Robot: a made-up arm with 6 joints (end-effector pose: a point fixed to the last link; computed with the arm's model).
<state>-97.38 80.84 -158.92 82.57 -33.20 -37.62</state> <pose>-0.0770 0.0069 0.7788 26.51 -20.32 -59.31</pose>
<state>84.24 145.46 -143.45 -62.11 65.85 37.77</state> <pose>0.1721 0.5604 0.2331 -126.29 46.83 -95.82</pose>
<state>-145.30 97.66 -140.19 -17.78 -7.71 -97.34</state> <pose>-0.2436 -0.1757 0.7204 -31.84 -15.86 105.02</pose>
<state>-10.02 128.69 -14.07 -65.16 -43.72 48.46</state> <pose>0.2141 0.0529 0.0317 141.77 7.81 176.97</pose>
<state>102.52 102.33 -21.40 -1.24 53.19 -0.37</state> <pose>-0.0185 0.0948 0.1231 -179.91 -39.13 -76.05</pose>
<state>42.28 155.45 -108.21 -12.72 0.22 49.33</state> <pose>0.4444 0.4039 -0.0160 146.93 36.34 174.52</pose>
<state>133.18 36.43 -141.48 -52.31 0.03 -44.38</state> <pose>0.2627 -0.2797 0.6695 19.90 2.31 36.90</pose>
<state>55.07 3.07 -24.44 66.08 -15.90 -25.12</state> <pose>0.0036 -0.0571 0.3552 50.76 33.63 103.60</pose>
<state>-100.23 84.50 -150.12 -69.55 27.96 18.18</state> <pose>-0.0847 -0.1160 0.7635 -9.15 37.92 -159.38</pose>
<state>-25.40 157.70 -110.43 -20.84 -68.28 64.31</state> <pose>0.5815 -0.2240 0.1232 59.93 38.25 65.95</pose>
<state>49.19 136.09 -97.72 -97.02 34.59 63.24</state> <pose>0.4299 0.3749 0.1548 -118.51 34.17 -95.60</pose>
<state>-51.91 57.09 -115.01 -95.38 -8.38 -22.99</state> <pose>0.0149 0.0143 0.7362 -21.82 -19.59 -164.45</pose>
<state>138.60 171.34 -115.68 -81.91 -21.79 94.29</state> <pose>-0.4692 0.3440 -0.1343 148.74 36.74 -56.53</pose>
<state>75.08 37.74 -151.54 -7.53 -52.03 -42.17</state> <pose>-0.1422 -0.4763 0.5488 77.05 -43.43 -11.95</pose>
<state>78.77 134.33 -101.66 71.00 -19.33 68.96</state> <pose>0.1586 0.5702 0.1893 116.16 -38.95 132.15</pose>
